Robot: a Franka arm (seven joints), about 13 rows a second.
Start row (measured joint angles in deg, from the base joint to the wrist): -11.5, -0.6, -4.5, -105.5, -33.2, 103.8, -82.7
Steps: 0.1, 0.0, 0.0, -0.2, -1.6, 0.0, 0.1; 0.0, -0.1, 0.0, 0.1, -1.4, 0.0, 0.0; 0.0, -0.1, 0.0, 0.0, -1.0, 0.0, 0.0; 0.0, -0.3, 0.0, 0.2, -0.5, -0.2, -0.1; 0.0, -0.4, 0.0, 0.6, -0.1, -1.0, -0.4; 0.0, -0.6, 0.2, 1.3, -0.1, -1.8, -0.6; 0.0, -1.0, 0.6, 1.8, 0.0, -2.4, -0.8; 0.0, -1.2, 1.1, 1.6, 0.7, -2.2, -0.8; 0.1, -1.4, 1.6, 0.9, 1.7, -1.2, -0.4; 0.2, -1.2, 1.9, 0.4, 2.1, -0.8, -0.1; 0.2, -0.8, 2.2, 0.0, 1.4, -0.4, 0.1
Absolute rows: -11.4, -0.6, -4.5, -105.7, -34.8, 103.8, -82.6; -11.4, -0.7, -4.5, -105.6, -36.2, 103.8, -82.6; -11.4, -0.8, -4.5, -105.6, -37.2, 103.8, -82.6; -11.4, -1.1, -4.5, -105.4, -37.7, 103.6, -82.7; -11.4, -1.5, -4.5, -104.8, -37.8, 102.6, -83.1; -11.4, -2.1, -4.3, -103.5, -37.9, 100.8, -83.7; -11.4, -3.1, -3.7, -101.7, -37.9, 98.4, -84.5; -11.4, -4.3, -2.6, -100.1, -37.2, 96.2, -85.3; -11.3, -5.7, -1.0, -99.2, -35.5, 95.0, -85.7; -11.1, -6.9, 0.9, -98.8, -33.4, 94.2, -85.8; -10.9, -7.7, 3.1, -98.8, -32.0, 93.8, -85.7
